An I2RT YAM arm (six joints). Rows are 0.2 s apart.
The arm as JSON. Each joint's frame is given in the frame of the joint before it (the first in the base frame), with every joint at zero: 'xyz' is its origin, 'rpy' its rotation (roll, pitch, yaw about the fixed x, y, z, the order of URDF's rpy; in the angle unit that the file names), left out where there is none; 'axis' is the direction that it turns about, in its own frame. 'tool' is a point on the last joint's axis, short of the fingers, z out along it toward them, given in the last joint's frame.
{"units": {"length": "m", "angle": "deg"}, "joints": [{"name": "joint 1", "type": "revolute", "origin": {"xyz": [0.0, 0.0, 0.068], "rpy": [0.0, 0.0, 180.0]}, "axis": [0.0, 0.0, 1.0]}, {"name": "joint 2", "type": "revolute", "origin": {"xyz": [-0.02, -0.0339, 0.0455], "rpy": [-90.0, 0.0, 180.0]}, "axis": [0.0, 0.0, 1.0]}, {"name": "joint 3", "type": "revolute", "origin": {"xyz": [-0.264, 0.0, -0.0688], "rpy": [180.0, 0.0, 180.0]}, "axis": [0.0, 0.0, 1.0]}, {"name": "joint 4", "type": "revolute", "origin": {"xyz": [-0.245, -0.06, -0.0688], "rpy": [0.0, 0.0, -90.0]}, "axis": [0.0, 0.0, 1.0]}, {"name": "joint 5", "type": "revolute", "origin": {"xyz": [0.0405, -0.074, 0.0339], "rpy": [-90.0, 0.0, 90.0]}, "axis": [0.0, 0.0, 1.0]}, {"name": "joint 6", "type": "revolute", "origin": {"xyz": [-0.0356, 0.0, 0.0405], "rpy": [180.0, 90.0, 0.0]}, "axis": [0.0, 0.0, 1.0]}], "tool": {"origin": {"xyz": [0.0, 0.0, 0.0], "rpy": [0.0, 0.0, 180.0]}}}
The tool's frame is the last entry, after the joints.
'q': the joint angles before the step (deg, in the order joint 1, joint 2, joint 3, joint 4, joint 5, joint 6). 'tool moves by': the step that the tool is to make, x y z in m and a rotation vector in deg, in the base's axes. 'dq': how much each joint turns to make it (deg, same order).
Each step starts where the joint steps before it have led.
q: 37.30, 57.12, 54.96, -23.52, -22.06, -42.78
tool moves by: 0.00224, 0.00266, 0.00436, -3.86, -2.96, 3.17
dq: 0.12, 1.64, 2.61, -3.31, -0.53, -6.18
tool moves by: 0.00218, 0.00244, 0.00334, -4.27, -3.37, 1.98
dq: 0.33, 1.47, 2.31, -3.01, 1.21, -5.99
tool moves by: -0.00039, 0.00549, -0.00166, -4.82, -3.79, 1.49
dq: 1.62, 1.13, 0.94, -1.72, 3.28, -5.51
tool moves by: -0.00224, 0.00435, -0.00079, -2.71, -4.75, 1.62
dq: 1.58, 0.02, -0.33, 0.91, 2.67, -4.58
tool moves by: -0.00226, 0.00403, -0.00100, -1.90, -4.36, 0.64
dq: 1.56, -0.20, -0.73, 1.71, 3.01, -3.33
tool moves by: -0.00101, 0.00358, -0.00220, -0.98, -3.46, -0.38
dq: 1.25, -0.18, -1.13, 2.45, 2.94, -1.91
